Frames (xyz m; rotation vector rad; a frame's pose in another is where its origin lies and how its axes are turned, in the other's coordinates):
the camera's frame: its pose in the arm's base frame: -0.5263 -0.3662 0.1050 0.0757 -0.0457 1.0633
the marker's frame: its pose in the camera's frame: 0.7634 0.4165 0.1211 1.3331 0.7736 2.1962
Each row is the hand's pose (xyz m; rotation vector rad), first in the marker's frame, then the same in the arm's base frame.
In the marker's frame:
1: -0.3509 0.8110 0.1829 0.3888 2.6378 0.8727
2: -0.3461 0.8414 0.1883 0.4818 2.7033 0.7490
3: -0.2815 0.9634 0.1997 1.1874 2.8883 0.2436
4: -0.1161 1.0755 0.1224 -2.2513 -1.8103 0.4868
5: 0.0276 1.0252 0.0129 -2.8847 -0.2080 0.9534
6: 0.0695 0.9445 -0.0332 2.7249 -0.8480 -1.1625
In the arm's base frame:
1: 0.2789 0.2906 0.6681 1.3328 0.2118 -0.5561
2: 0.2948 0.2797 0.6927 1.4435 0.1571 -0.5246
3: 0.3216 0.2216 0.8155 1.8788 -0.2115 -0.1386
4: 0.2445 0.0798 0.9564 2.0375 -1.2844 0.6148
5: 0.0787 -0.0071 0.9669 1.3028 -2.5658 1.1884
6: -0.0127 -0.0122 0.9221 -0.3672 2.5264 -1.0267

